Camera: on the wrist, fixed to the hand. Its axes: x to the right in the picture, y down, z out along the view.
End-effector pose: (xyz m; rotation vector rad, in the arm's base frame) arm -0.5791 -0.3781 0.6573 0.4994 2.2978 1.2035
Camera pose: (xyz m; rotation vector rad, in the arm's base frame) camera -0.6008 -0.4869 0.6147 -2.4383 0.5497 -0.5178
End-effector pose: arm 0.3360 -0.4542 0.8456 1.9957 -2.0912 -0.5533
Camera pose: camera 0.4513 -0.4357 0.8676 -2.2025 -2.1123 -0.0122
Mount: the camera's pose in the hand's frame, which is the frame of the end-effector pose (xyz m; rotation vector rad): -0.0289 -0.0966 -0.0629 0.0775 -0.5450 3.0775
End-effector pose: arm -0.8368 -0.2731 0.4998 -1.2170 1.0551 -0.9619
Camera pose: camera -0.9063 -0.2713 0.5962 0.9297 0.9780 1.5911
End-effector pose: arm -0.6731 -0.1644 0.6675 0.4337 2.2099 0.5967
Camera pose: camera -0.7141 -0.2759 0.6687 -2.7201 0.6717 -1.0136
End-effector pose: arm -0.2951 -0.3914 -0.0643 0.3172 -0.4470 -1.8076
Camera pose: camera -0.3425 -0.3492 -0.1648 -0.6787 -0.5653 1.2154
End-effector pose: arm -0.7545 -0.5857 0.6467 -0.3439 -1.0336 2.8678
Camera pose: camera -0.7123 -0.4764 0.6665 0.3398 -0.2509 -0.1439
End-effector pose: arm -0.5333 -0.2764 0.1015 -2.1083 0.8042 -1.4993
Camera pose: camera -0.5798 -0.1863 0.1635 0.4415 1.6198 0.7695
